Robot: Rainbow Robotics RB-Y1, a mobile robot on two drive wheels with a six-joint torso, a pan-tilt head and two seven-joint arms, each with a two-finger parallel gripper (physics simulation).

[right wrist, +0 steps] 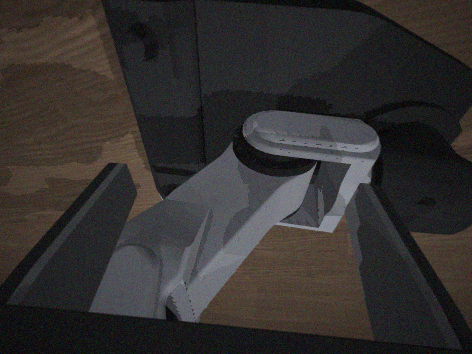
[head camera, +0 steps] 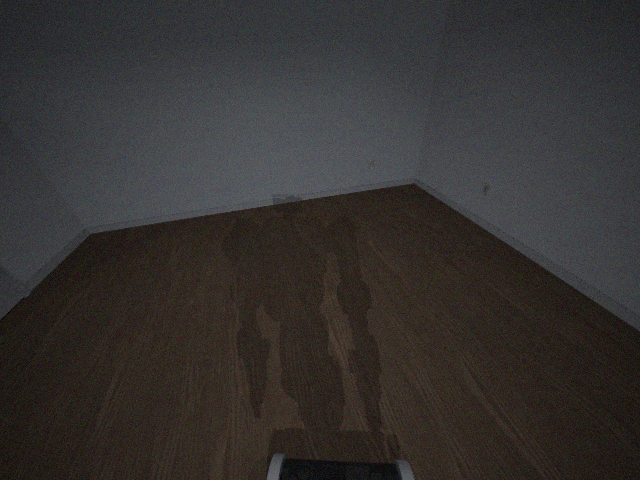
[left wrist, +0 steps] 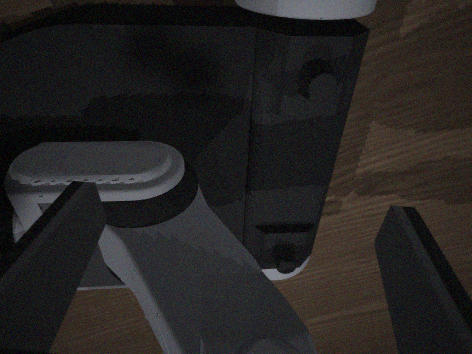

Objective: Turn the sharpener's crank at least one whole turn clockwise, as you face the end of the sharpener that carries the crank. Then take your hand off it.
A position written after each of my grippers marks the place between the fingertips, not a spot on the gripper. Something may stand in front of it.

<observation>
In view: my left gripper [left wrist: 238, 212] and my right gripper [right wrist: 240, 187].
</observation>
